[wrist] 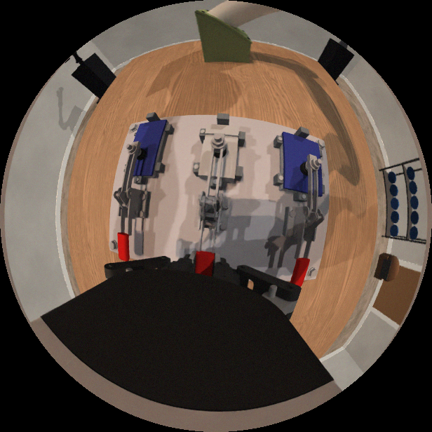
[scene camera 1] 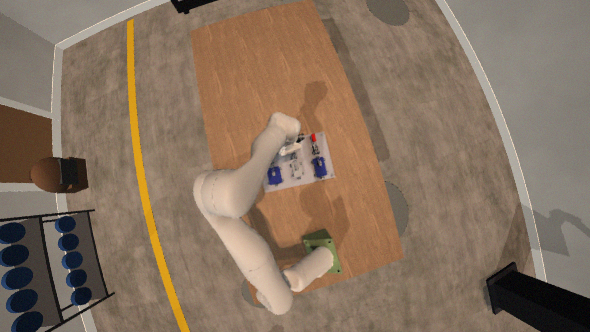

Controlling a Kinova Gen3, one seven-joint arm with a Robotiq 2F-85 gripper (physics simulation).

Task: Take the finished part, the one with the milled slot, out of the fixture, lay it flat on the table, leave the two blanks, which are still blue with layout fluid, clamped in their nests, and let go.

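Frame: origin at the arm's base, x ahead, y left, z up, level; metres.
Where they show: arm's base, origin of the base link: [scene camera 1: 324, 255].
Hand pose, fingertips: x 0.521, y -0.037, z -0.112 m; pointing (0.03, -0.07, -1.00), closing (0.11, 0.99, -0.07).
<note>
Things, the pixels of their top centre, and the offset from my fingertips. "spot": a spot on its surface instead. Level surfaces: height alone.
- finished part, surface spot: [scene camera 1: 297, 170] spot: dx -0.136, dy +0.019, dz +0.033 m
- fixture plate, surface spot: [scene camera 1: 327, 150] spot: dx -0.089, dy -0.156, dz -0.014 m
- wooden table, its level: dz -0.030 m
The finished part [scene camera 1: 297, 170] [wrist: 227, 167], bare pale metal, sits in the middle nest of the fixture plate [scene camera 1: 327, 150] [wrist: 260, 145]. The middle toggle clamp [wrist: 211, 207] reaches over it with its tip down on the part; its arm hides much of the top, so the slot is unclear. Blue blanks sit clamped on either side: one [scene camera 1: 319, 167] [wrist: 152, 137] at the left in the wrist view, one [scene camera 1: 274, 176] [wrist: 292, 172] at the right. My gripper [scene camera 1: 300, 138] [wrist: 205, 259] is shut on the middle clamp's red handle [wrist: 205, 259], with a fingertip on each side.
The outer clamps' red handles [wrist: 123, 246] [wrist: 300, 271] stand close on either side of my gripper. The wooden table [scene camera 1: 260, 65] [wrist: 90, 200] surrounds the plate. The green arm pedestal [scene camera 1: 335, 255] [wrist: 225, 46] stands beyond the nests.
</note>
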